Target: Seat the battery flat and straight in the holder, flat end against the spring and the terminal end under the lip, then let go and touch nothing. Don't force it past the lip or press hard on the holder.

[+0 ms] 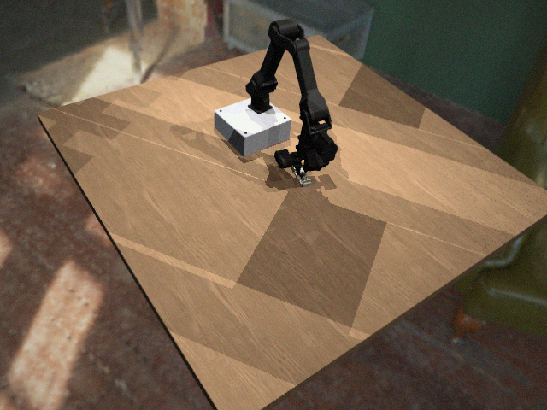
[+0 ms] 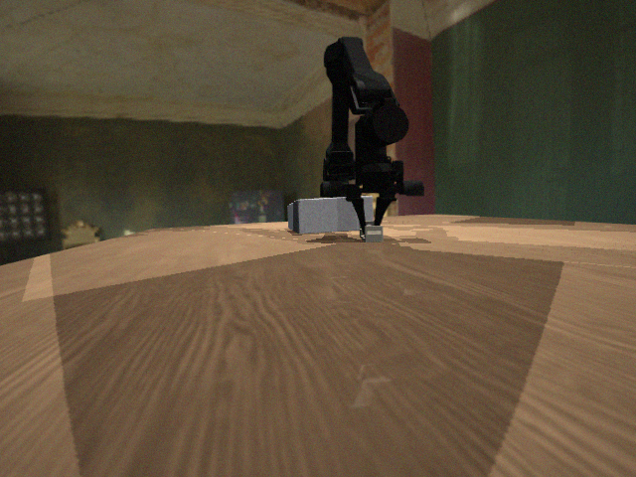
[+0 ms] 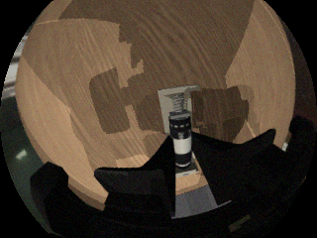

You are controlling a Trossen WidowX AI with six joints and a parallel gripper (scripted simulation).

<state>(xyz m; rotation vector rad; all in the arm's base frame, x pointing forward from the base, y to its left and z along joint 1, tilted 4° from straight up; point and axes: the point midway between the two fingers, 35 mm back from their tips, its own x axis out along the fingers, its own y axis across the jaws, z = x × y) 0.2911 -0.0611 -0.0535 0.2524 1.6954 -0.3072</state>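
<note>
Now: gripper tip 10 mm below the cylindrical battery.
</note>
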